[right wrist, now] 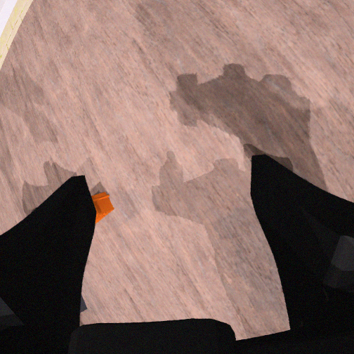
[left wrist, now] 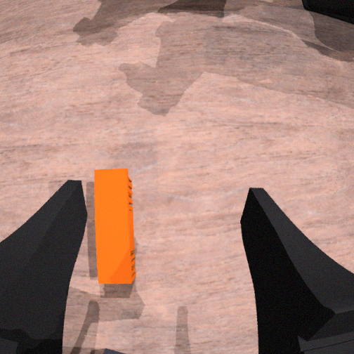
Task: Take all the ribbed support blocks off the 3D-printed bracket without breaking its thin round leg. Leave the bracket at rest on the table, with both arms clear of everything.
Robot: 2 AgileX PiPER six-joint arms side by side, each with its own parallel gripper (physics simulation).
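Note:
An orange part (left wrist: pixel 113 225) lies on the table in the left wrist view, long and upright in the picture, with small dark ribs along its right side; whether it is the bracket or a support block I cannot tell. My left gripper (left wrist: pixel 164 202) is open above the table, and the orange part shows between its fingers, close to the left one. In the right wrist view a small orange piece (right wrist: pixel 104 204) shows beside the left finger, which hides part of it. My right gripper (right wrist: pixel 169 185) is open, with bare table between its fingers.
The wooden table (left wrist: pixel 210 135) (right wrist: pixel 125 100) carries several arm shadows. A dark part (left wrist: pixel 335 9) shows at the top right of the left wrist view. A pale yellow edge (right wrist: pixel 11 35) shows at the top left of the right wrist view.

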